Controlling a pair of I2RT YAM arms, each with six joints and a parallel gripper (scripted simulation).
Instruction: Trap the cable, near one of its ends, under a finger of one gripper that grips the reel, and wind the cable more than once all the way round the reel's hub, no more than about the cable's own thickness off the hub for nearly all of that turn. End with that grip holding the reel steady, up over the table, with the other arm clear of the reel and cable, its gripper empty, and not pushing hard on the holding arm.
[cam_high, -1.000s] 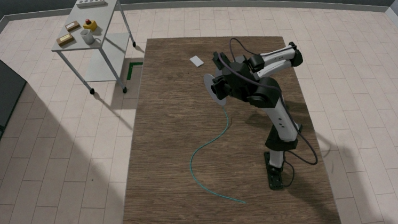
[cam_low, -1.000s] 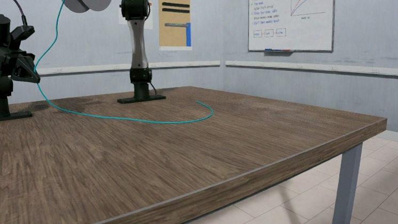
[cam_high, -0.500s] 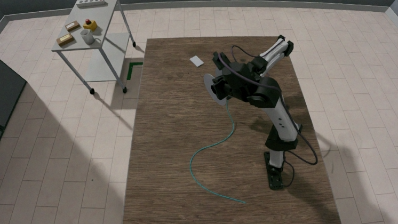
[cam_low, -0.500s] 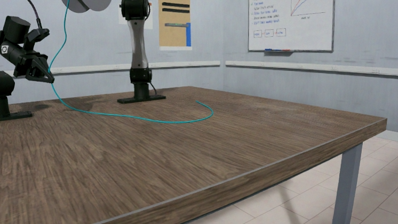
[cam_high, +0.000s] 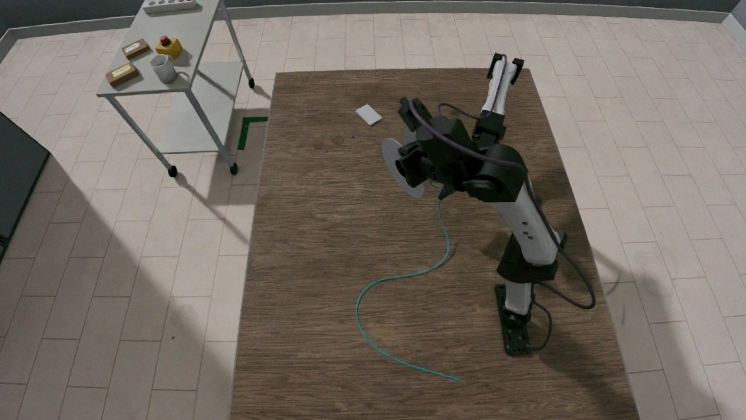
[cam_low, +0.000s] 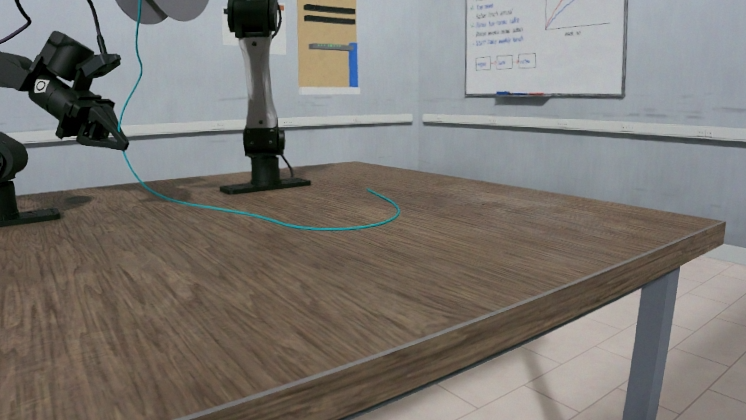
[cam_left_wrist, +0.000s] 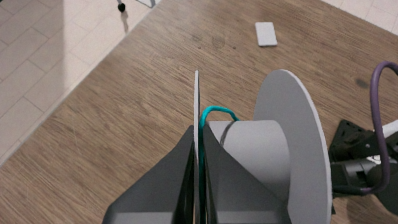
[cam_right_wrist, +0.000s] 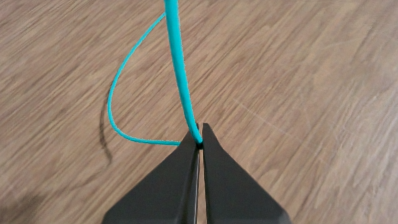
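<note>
Right now my right hand is 11 cm short of the grey reel, 4 cm to the right of it and 25 cm below it. From my right hand the other things lie so: white card 18 cm ahead, 46 cm to the right, 13 cm below.
My left hand is 6 cm above the grey reel, 3 cm past it and 1 cm to the left of it. From my left hand the other things lie so: white card 52 cm to the right, 44 cm below, 3 cm ahead.
</note>
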